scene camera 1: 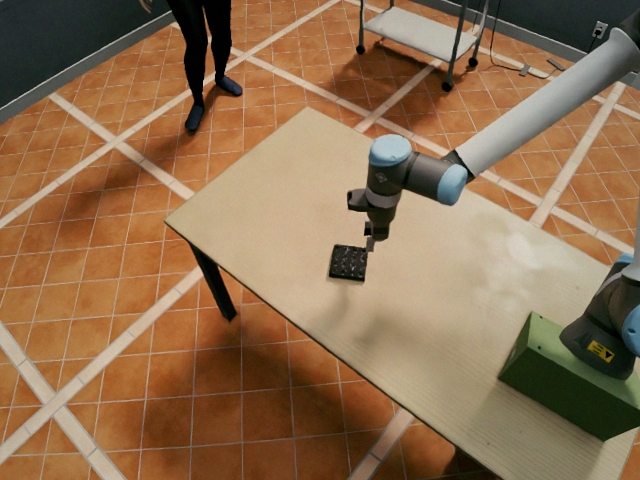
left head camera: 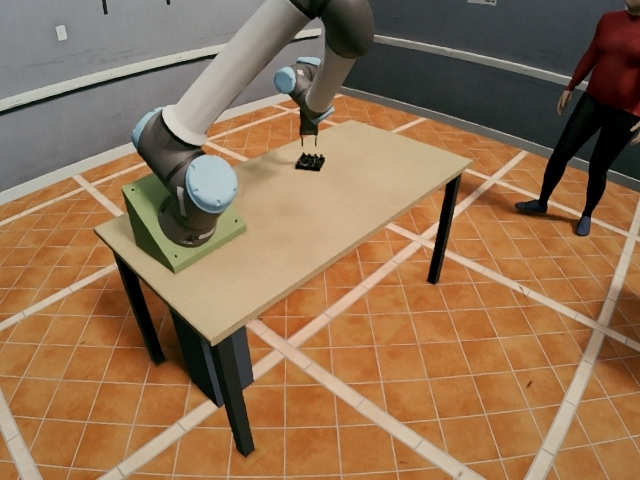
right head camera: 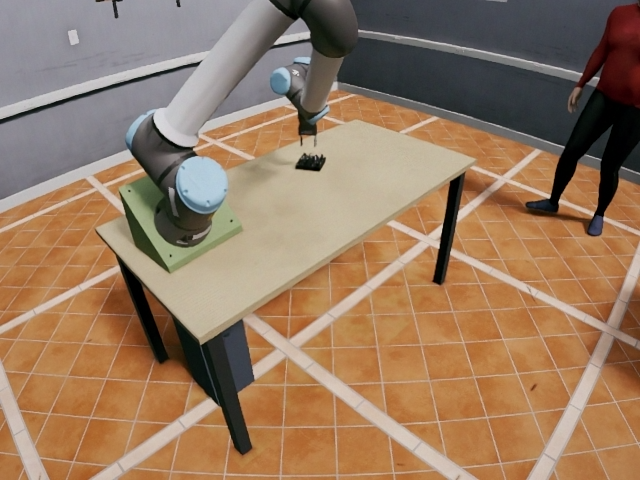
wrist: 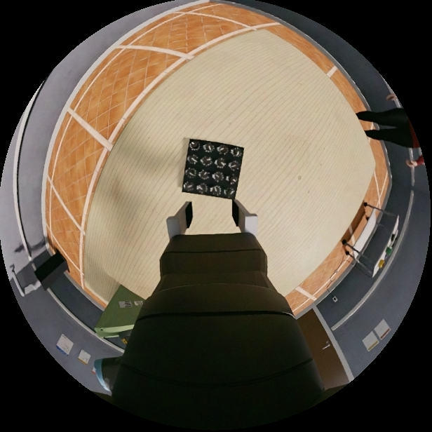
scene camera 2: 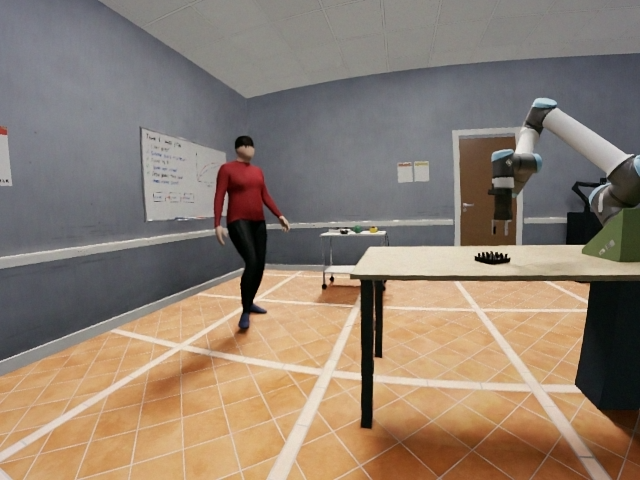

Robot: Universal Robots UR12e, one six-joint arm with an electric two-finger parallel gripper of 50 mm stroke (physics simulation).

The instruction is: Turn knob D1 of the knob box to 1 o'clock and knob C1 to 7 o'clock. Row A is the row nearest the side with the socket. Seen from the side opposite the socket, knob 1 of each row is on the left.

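Pixels of known places: gripper, fingertip midpoint: (scene camera 1: 368,242) (left head camera: 309,145) (right head camera: 308,145) (scene camera 2: 499,234); arm's base, link origin: (scene camera 1: 593,355) (left head camera: 187,219) (right head camera: 182,219).
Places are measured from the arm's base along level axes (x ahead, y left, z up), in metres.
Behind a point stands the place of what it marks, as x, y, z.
Note:
The knob box (left head camera: 310,163) @(0.665, -0.007, -0.066) (right head camera: 310,164) @(0.664, -0.007, -0.070) (scene camera 1: 348,262) @(0.702, 0.028, -0.076) (scene camera 2: 492,259) @(0.733, 0.083, -0.076) (wrist: 213,169) is a flat black box lying on the table (left head camera: 330,232) @(0.321, -0.334, -0.098) (scene camera 1: 279,206) @(1.019, -0.060, -0.098), with rows of black knobs with pale markings on top. My gripper (left head camera: 309,144) @(0.658, -0.005, 0.018) (right head camera: 308,144) @(0.658, -0.005, 0.018) (scene camera 2: 499,231) @(0.658, -0.005, 0.018) (wrist: 211,208) points down and is open and empty. It hangs above the table, clear of the knobs. In the wrist view the box lies beyond the fingertips, its near edge just past them. The knob pointers are too small to read surely. The socket and the row letters cannot be made out, so I cannot tell which knobs are D1 and C1.
The arm's green wedge mount (left head camera: 230,227) @(0.110, -0.078, -0.061) (right head camera: 227,227) @(0.115, -0.080, -0.062) (scene camera 1: 563,382) @(0.070, 0.142, 0.065) (wrist: 120,311) stands at one end of the table. A person in a red top (left head camera: 615,67) (scene camera 2: 245,191) stands beyond the other end. A trolley (scene camera 1: 421,34) (scene camera 2: 330,234) stands on the floor away from the table.

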